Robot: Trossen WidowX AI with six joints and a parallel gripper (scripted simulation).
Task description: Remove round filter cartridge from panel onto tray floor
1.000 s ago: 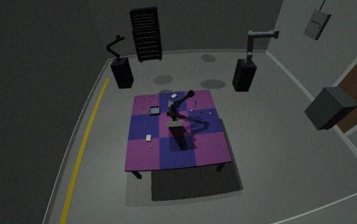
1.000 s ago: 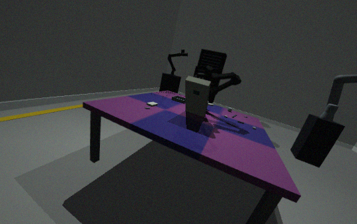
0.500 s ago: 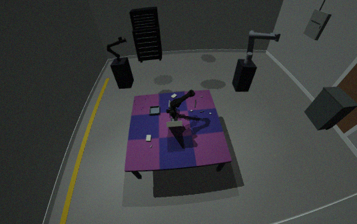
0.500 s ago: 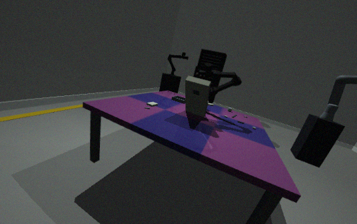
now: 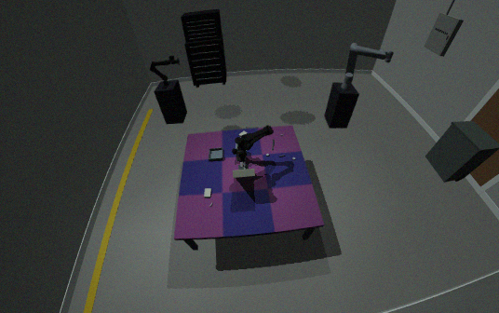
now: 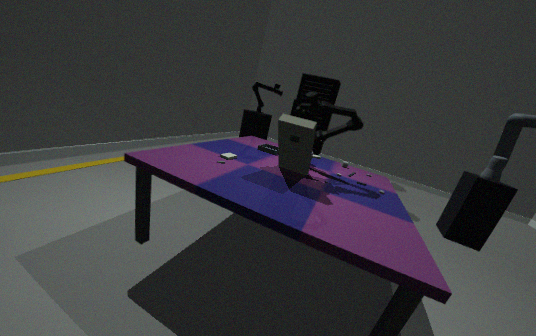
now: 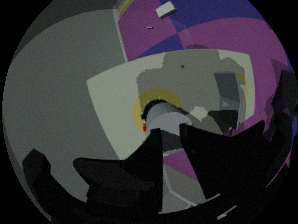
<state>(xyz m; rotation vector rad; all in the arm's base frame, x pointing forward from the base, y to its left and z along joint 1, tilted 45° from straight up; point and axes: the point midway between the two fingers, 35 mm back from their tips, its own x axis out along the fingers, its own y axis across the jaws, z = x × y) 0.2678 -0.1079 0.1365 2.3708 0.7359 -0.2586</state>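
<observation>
Now: the service panel 11 cm below my gripper tip and 2 cm ahead of it. From my gripper tip the other things lie so: tray 34 cm behind, 31 cm to the right, 26 cm below; round filter cartridge 1 cm below, 1 cm ahead.
</observation>
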